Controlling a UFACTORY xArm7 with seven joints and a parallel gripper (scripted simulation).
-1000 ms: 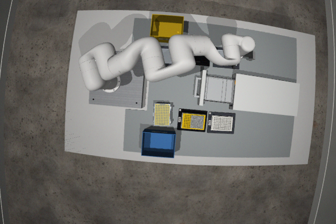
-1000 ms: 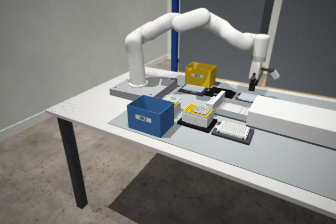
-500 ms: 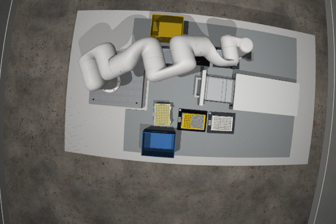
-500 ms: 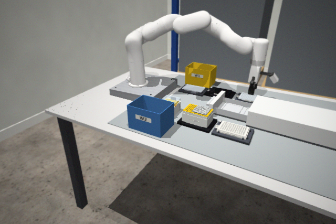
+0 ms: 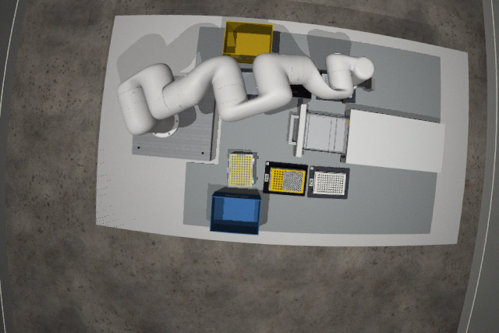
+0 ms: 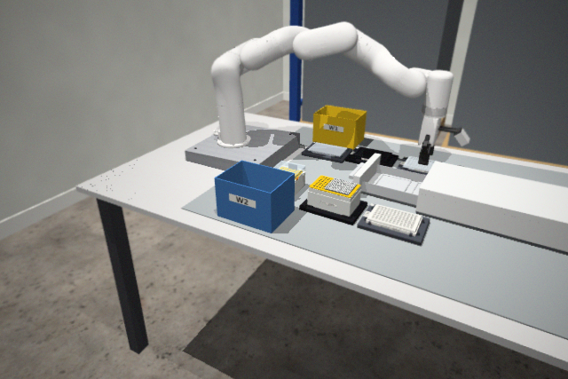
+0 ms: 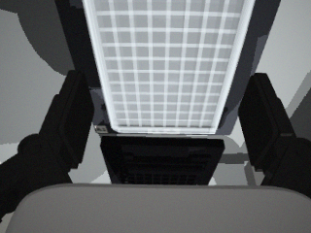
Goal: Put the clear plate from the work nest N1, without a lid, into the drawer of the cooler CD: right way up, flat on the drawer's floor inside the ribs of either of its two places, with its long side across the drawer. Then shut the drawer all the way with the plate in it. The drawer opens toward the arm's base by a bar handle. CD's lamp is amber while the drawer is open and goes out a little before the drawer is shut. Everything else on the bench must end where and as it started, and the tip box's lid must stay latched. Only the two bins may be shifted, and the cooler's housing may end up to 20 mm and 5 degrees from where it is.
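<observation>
The clear plate is 3 cm below my hand. Round my hand: drawer: 4 cm behind, 20 cm to the right, 3 cm below; then black plate: 18 cm behind, 1 cm to the left, 3 cm below; then dark nest N1: 5 cm below.
</observation>
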